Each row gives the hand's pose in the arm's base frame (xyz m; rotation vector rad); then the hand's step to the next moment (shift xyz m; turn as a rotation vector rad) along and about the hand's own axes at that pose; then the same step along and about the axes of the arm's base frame.
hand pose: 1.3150 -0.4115 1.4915 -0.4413 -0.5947 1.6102
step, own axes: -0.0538 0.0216 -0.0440 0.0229 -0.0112 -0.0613
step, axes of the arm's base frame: 0.0161 -0.0493 -0.0510 0.0428 0.0309 -0.0403
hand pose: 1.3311 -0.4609 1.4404 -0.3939 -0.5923 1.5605
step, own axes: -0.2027 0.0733 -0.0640 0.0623 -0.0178 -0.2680
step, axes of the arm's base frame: -0.0053 -0.1930 -0.1152 0.1649 0.0973 -0.1984
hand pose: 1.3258 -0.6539 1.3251 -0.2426 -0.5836 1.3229
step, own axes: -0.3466 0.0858 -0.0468 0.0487 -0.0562 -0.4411
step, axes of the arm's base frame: -0.0919 -0.3030 -0.1716 0.2870 0.1020 -0.3276
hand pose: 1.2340 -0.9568 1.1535 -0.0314 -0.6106 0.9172
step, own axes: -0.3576 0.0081 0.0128 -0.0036 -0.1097 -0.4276
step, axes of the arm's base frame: -0.1741 -0.2665 -0.1637 0.2958 0.0265 -0.3267
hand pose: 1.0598 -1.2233 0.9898 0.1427 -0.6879 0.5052
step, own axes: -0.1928 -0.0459 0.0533 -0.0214 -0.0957 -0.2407
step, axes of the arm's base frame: -0.1348 -0.1322 -0.0805 0.1704 -0.0223 -0.1950
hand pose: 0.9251 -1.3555 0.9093 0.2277 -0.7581 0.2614
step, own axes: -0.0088 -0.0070 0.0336 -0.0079 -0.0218 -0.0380
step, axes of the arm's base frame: -0.0256 -0.0179 0.0167 0.0259 -0.0105 -0.0347
